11 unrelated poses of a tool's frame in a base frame.
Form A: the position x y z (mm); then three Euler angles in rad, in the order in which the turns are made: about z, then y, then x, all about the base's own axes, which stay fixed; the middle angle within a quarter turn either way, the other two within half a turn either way.
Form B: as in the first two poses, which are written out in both.
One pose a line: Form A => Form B
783 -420 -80 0.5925 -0.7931 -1.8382 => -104.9 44.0 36.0 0.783 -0.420 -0.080
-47 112 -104 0.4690 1.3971 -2.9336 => -105.3 -50.0 -76.1 -0.047 0.112 -0.104
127 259 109 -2.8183 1.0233 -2.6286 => 122.9 33.3 126.2 0.127 0.259 0.109
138 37 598 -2.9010 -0.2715 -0.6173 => 38.0 4.3 -159.8 0.138 0.037 0.598
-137 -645 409 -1.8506 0.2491 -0.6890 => -0.6 -41.6 -111.0 -0.137 -0.645 0.409
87 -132 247 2.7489 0.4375 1.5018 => -86.1 -24.1 -156.5 0.087 -0.132 0.247
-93 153 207 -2.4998 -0.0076 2.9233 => -169.7 7.1 143.8 -0.093 0.153 0.207
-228 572 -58 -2.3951 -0.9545 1.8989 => -102.0 26.7 118.4 -0.228 0.572 -0.058
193 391 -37 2.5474 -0.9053 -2.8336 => 131.3 -26.8 -125.0 0.193 0.391 -0.037
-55 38 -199 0.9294 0.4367 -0.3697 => 6.7 31.7 50.4 -0.055 0.038 -0.199
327 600 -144 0.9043 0.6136 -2.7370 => -138.7 -1.0 -59.6 0.327 0.600 -0.144
